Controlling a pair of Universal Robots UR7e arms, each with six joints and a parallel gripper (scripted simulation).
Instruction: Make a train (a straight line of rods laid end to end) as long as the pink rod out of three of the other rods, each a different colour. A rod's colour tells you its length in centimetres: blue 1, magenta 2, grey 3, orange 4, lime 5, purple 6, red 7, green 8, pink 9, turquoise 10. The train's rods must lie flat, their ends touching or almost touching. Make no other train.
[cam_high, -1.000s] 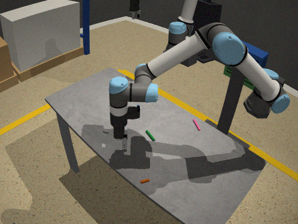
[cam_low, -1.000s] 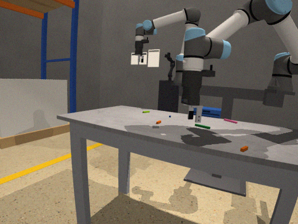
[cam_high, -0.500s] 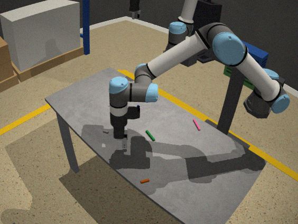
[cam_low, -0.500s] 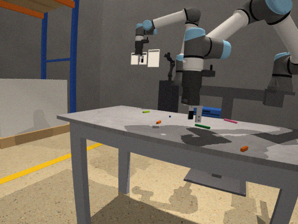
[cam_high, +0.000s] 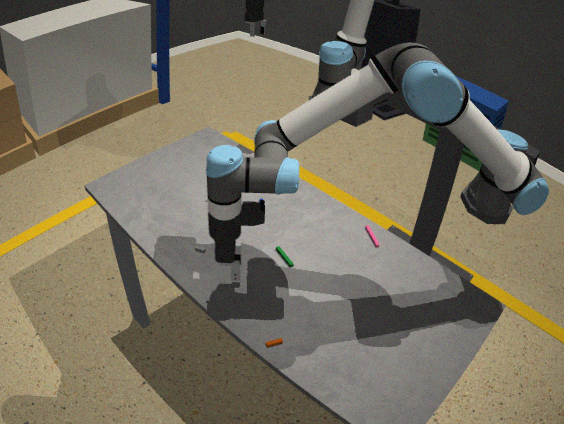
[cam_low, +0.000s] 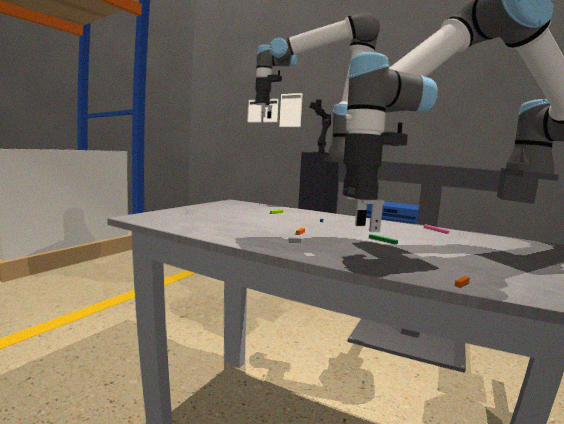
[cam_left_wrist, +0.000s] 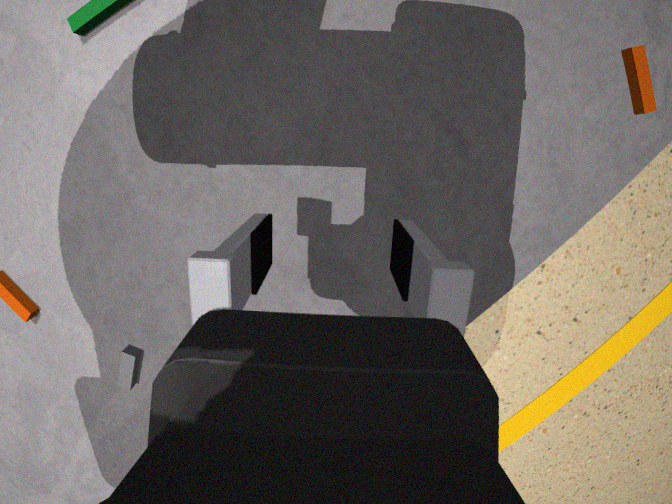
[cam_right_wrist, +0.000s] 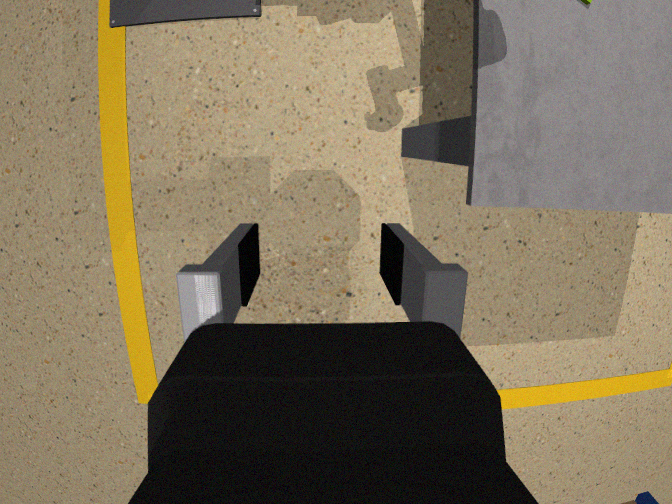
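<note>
Now: left hand 270 mm past the blue rod, 260 mm to the left of it and 70 mm above it. Round my left hand: pink rod: 450 mm behind, 70 mm below, 60 mm to the left; green rod: 170 mm behind, 70 mm below, 20 mm to the right; grey rod: 170 mm to the right, 70 mm below, 10 mm ahead.
</note>
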